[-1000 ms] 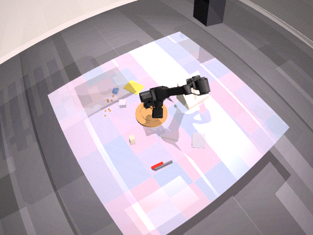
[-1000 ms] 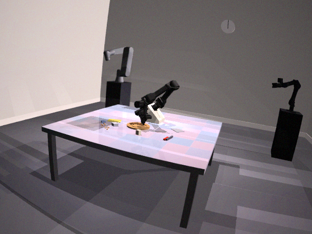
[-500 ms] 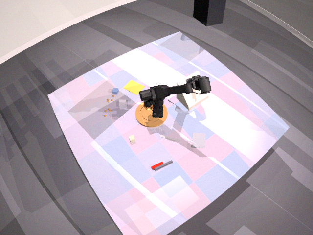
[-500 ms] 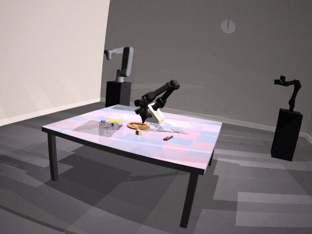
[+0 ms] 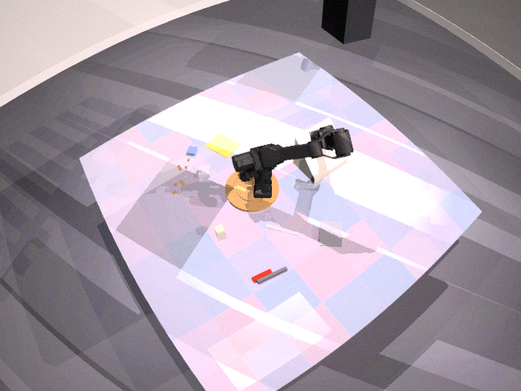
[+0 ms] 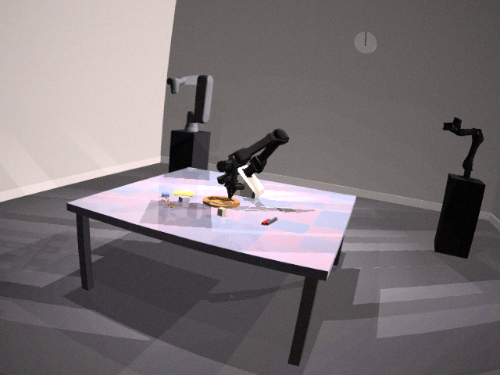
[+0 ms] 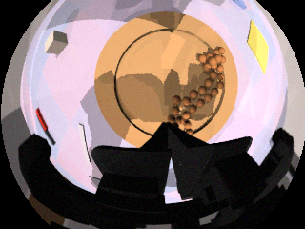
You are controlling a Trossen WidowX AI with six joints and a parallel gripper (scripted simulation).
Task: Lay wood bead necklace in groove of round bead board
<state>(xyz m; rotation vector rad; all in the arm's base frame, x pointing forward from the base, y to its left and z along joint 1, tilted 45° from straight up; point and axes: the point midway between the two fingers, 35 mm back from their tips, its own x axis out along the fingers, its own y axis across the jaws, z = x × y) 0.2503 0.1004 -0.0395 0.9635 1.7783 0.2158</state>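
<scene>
The round bead board lies 3 cm to the right of my gripper tip, 3 cm ahead of it and 1 cm below it. Round my gripper tip: cream cube 22 cm ahead, 8 cm to the left, 1 cm below; white block 19 cm to the right, 16 cm ahead, 1 cm below; thin rod 17 cm to the left, 2 cm below, 2 cm ahead.
</scene>
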